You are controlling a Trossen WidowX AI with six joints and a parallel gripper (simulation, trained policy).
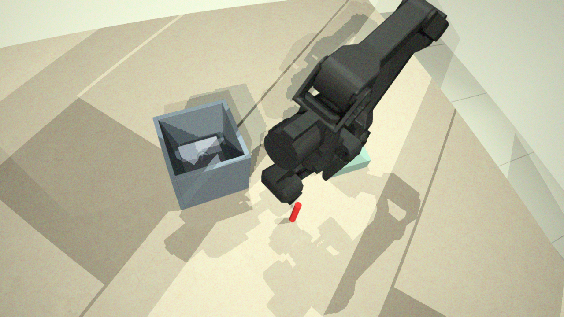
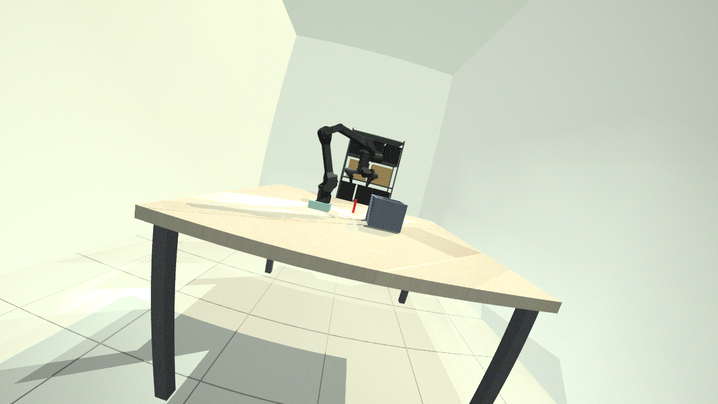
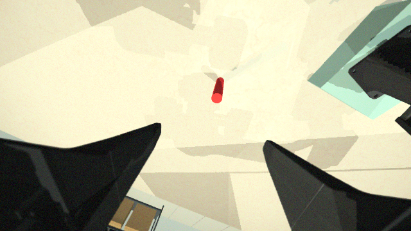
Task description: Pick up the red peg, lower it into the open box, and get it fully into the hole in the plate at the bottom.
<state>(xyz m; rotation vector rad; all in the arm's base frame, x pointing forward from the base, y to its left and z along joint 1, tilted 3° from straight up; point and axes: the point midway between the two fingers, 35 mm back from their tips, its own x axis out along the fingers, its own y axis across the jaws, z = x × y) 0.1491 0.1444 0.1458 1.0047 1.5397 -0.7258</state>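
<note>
Right now the red peg is 110 mm below my gripper tip. From my gripper tip the other things lie so: plate 180 mm ahead, 150 mm to the right, 100 mm below.
</note>
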